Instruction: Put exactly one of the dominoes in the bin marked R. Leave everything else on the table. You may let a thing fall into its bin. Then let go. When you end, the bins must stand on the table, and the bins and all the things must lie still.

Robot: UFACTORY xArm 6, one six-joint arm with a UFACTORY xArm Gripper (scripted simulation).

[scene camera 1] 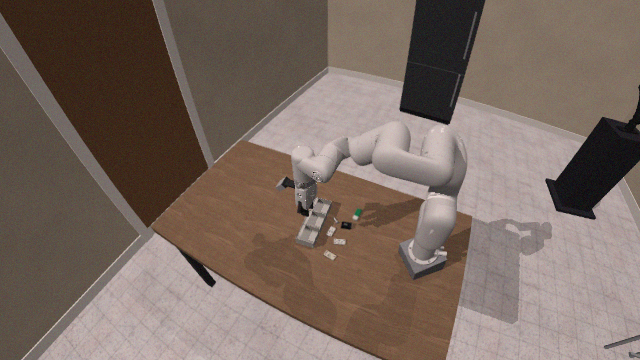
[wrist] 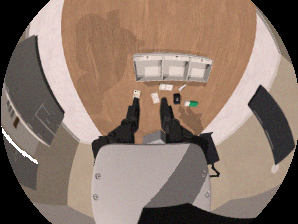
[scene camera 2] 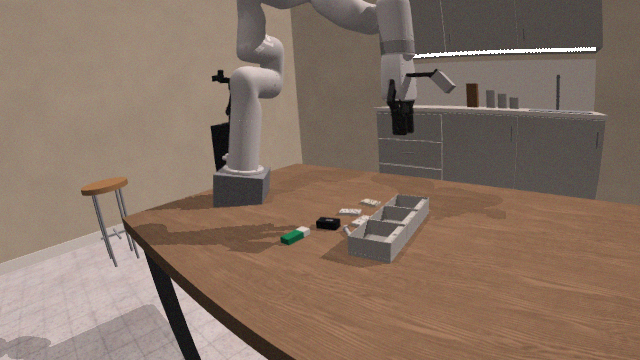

In view: my gripper (scene camera 2: 403, 133).
My gripper shows as well in the wrist view (wrist: 149, 104).
